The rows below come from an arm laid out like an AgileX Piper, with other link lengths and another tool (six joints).
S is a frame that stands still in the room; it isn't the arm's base.
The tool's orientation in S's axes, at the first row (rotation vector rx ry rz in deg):
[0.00, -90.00, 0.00]
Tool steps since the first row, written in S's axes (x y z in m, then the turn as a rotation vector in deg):
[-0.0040, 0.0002, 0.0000, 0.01, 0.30, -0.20]
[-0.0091, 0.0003, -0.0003, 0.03, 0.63, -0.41]
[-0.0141, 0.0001, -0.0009, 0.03, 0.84, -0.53]
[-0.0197, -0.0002, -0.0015, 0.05, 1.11, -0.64]
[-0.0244, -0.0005, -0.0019, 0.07, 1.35, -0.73]
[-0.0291, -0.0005, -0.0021, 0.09, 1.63, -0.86]
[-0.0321, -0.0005, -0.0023, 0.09, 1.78, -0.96]
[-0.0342, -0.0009, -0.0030, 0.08, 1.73, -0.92]
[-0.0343, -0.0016, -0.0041, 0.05, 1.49, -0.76]
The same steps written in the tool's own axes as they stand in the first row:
[0.0000, 0.0002, 0.0040, -0.20, 0.30, -0.01]
[-0.0003, 0.0003, 0.0091, -0.41, 0.63, -0.03]
[-0.0009, 0.0001, 0.0141, -0.53, 0.84, -0.03]
[-0.0015, -0.0002, 0.0197, -0.64, 1.11, -0.05]
[-0.0019, -0.0005, 0.0244, -0.73, 1.35, -0.07]
[-0.0021, -0.0005, 0.0291, -0.86, 1.63, -0.09]
[-0.0023, -0.0005, 0.0321, -0.96, 1.78, -0.09]
[-0.0030, -0.0009, 0.0342, -0.92, 1.73, -0.08]
[-0.0041, -0.0016, 0.0343, -0.76, 1.49, -0.05]

